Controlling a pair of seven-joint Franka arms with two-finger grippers.
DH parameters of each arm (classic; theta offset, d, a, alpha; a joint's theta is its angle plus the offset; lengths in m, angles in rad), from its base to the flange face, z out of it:
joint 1: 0 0.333 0 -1.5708
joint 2: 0 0 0 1.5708
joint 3: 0 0.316 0.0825 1.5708
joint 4: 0 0 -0.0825 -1.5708
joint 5: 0 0.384 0 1.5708
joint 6: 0 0 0.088 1.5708
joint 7: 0 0.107 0 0
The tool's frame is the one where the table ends.
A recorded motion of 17 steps. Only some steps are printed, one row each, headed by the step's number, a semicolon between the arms.
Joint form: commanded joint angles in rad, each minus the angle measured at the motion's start. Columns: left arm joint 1, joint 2, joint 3, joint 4, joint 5, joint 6, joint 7; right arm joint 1, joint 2, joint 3, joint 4, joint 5, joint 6, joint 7.
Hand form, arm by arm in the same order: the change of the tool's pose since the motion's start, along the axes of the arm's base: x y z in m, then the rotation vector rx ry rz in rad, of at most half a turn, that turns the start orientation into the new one. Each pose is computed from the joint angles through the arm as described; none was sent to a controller.
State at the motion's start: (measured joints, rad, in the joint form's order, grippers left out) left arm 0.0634 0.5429 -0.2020 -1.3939 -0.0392 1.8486 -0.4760; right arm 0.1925 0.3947 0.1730 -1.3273 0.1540 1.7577 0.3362
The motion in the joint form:
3: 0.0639 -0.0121 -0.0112 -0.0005 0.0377 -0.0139 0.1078; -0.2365 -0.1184 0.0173 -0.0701 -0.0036 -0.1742 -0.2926
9: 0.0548 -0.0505 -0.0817 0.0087 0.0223 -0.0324 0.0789; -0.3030 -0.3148 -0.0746 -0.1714 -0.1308 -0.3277 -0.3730
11: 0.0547 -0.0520 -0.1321 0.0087 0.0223 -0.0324 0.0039; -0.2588 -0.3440 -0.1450 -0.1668 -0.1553 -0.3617 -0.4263
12: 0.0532 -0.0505 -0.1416 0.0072 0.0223 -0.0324 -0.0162; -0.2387 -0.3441 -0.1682 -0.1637 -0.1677 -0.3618 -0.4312
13: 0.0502 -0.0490 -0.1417 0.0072 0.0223 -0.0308 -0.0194; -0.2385 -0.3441 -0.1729 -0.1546 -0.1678 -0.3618 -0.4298
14: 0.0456 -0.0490 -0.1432 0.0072 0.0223 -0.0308 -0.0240; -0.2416 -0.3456 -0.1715 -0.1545 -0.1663 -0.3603 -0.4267
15: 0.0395 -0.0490 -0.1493 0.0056 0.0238 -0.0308 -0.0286; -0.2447 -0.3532 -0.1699 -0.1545 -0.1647 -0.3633 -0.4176
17: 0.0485 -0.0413 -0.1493 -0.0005 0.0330 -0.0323 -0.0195; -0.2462 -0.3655 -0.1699 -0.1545 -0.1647 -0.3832 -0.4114
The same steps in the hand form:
3: 0.0007 0.0410 0.0073 0.0220 -0.0153 -0.0670; -0.0120 -0.1436 0.0293 -0.0232 0.0565 0.1069
9: -0.0076 -0.0063 0.0413 -0.0185 -0.0447 -0.1048; -0.0752 -0.2426 0.0843 -0.1825 0.1078 0.0525
11: -0.0123 -0.0344 0.0464 -0.0367 -0.0389 -0.0749; -0.0875 -0.2579 0.1000 -0.2069 0.1063 0.0782
12: -0.0135 -0.0407 0.0456 -0.0397 -0.0335 -0.0651; -0.0876 -0.2608 0.1014 -0.2200 0.1042 0.0786
13: -0.0135 -0.0428 0.0447 -0.0400 -0.0331 -0.0647; -0.0875 -0.2632 0.1055 -0.2210 0.0958 0.0717
14: -0.0142 -0.0468 0.0449 -0.0404 -0.0324 -0.0661; -0.0878 -0.2640 0.1065 -0.2199 0.0931 0.0668
15: -0.0159 -0.0542 0.0447 -0.0414 -0.0306 -0.0737; -0.0904 -0.2645 0.1105 -0.2193 0.0895 0.0558
17: -0.0150 -0.0476 0.0365 -0.0334 -0.0189 -0.0774; -0.0964 -0.2650 0.1157 -0.2192 0.0979 0.0488

